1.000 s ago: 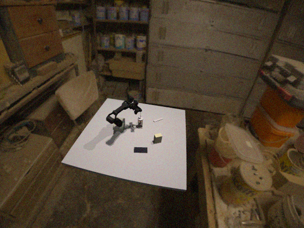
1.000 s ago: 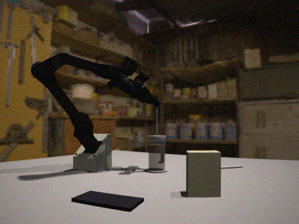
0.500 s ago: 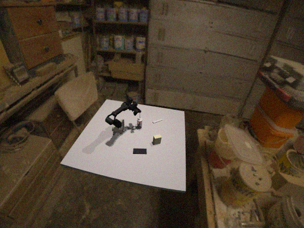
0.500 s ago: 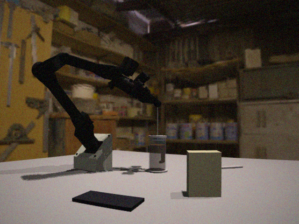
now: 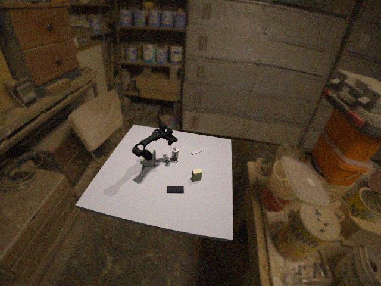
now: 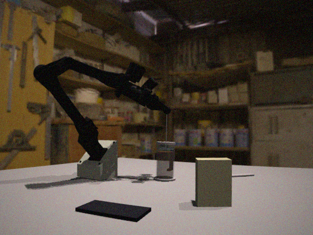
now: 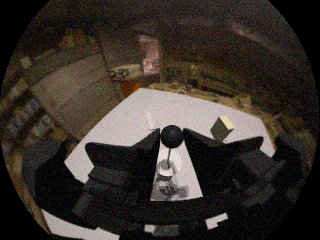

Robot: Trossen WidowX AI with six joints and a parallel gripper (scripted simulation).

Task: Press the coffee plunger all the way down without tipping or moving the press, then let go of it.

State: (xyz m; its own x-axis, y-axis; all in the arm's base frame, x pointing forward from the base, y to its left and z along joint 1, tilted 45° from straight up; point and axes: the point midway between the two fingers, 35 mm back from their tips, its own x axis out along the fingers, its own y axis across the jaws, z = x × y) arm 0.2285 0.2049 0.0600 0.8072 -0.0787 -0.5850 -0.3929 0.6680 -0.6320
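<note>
Now: gripper tip 13 cm above the glass coffee press, 1 cm to the right of it and 1 cm past it.
</note>
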